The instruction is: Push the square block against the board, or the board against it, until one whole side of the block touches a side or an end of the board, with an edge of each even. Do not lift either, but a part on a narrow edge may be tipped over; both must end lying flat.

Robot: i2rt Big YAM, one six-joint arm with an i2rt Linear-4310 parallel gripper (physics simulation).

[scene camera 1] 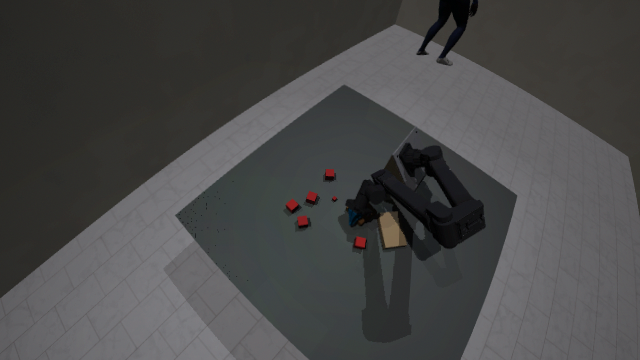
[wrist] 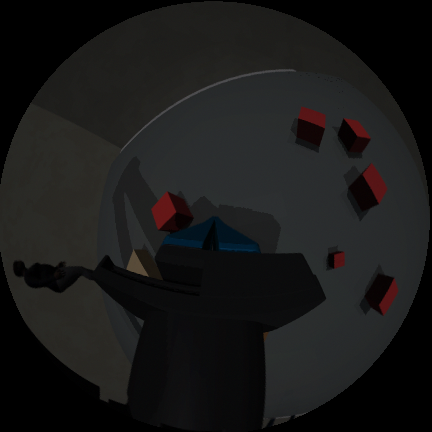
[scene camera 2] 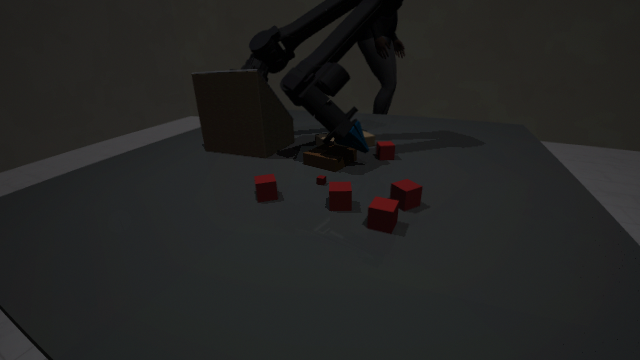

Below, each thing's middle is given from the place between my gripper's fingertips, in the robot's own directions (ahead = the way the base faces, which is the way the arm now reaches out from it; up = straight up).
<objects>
Right now the square brown block [scene camera 2: 330, 157] is 100 mm behind my hand and 20 mm below it. Also, from my hand: tan board [scene camera 1: 391, 231]: 160 mm to the left, 100 mm behind, 20 mm below.
</objects>
